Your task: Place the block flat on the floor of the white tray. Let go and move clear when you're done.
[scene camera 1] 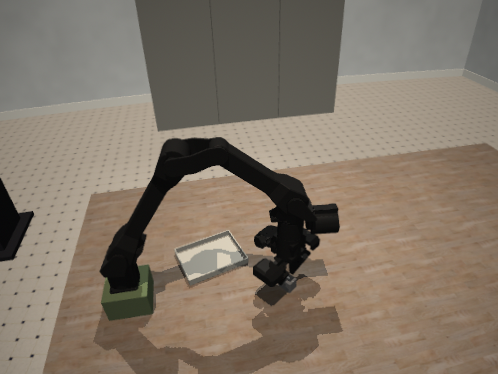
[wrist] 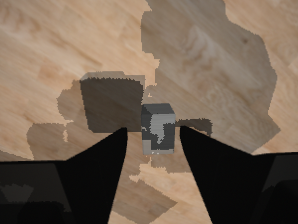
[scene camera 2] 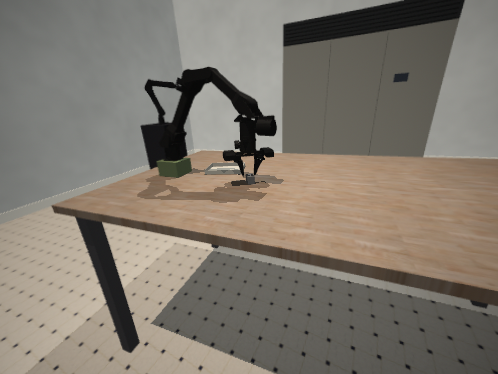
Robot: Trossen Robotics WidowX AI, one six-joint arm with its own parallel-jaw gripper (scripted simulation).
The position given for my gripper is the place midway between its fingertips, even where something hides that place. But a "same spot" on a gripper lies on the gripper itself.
Labels:
my gripper: scene camera 1; wrist; scene camera 2 248,175
same spot on my gripper: (scene camera 1: 293,267) = (wrist: 190,155)

